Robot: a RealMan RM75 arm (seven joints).
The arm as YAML. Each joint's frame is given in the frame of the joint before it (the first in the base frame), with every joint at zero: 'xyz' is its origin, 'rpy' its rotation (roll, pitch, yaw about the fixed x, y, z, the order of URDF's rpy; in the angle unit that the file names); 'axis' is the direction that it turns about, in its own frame. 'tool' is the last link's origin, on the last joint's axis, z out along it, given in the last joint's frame.
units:
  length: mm
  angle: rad
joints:
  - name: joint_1
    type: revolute
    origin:
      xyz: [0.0, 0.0, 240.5]
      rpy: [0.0, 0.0, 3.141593]
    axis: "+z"
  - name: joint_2
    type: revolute
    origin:
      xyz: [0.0, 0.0, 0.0]
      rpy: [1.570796, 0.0, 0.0]
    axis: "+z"
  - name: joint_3
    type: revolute
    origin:
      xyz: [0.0, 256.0, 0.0]
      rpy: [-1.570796, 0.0, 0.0]
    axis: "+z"
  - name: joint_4
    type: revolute
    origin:
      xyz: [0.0, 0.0, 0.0]
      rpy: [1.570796, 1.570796, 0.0]
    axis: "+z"
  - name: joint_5
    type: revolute
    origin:
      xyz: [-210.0, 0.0, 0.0]
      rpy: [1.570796, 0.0, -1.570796]
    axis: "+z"
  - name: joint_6
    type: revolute
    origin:
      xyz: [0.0, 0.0, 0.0]
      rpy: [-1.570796, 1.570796, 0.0]
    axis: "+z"
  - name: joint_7
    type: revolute
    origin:
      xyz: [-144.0, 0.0, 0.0]
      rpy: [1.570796, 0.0, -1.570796]
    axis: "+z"
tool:
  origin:
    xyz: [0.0, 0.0, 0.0]
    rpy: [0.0, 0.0, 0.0]
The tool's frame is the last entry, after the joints.
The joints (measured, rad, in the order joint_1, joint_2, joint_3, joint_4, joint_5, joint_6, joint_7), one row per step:
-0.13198 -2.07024 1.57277 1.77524 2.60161 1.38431 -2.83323
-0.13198 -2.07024 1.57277 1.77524 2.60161 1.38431 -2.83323
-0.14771 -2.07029 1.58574 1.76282 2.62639 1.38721 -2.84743
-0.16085 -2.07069 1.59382 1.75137 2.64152 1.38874 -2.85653
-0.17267 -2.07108 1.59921 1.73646 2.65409 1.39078 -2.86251
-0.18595 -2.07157 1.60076 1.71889 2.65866 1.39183 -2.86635
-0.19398 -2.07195 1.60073 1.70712 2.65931 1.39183 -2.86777
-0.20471 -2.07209 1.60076 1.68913 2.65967 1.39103 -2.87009
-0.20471 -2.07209 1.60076 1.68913 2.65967 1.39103 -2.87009
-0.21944 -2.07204 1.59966 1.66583 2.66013 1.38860 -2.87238
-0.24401 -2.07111 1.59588 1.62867 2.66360 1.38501 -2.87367
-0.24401 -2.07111 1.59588 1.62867 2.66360 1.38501 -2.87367
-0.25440 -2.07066 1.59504 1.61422 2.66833 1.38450 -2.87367
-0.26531 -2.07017 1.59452 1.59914 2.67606 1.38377 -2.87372
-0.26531 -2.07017 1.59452 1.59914 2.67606 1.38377 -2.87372
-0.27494 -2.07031 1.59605 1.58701 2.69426 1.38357 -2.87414
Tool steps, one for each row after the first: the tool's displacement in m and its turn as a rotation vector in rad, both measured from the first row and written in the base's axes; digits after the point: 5 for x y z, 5 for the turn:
0.00000 0.00000 0.00000 0.00000 0.00000 0.00000
0.00004 0.00213 -0.00271 -0.00602 0.02082 0.00425
0.00031 0.00403 -0.00489 -0.01101 0.03360 0.00659
-0.00061 0.00559 -0.00706 -0.01773 0.04557 0.01195
-0.00114 0.00752 -0.00930 -0.02510 0.05043 0.01712
-0.00152 0.00871 -0.01073 -0.02986 0.05154 0.02050
-0.00252 0.01027 -0.01284 -0.03663 0.05291 0.02683
-0.00252 0.01027 -0.01284 -0.03663 0.05291 0.02683
-0.00362 0.01274 -0.01521 -0.04351 0.05475 0.03343
-0.00571 0.01714 -0.01806 -0.05281 0.06188 0.04227
-0.00571 0.01714 -0.01806 -0.05281 0.06188 0.04227
-0.00663 0.01896 -0.01901 -0.05672 0.06859 0.04474
-0.00782 0.02095 -0.01983 -0.05999 0.07835 0.04707
-0.00782 0.02095 -0.01983 -0.05999 0.07835 0.04707
-0.00953 0.02289 -0.02006 -0.06064 0.09760 0.04792

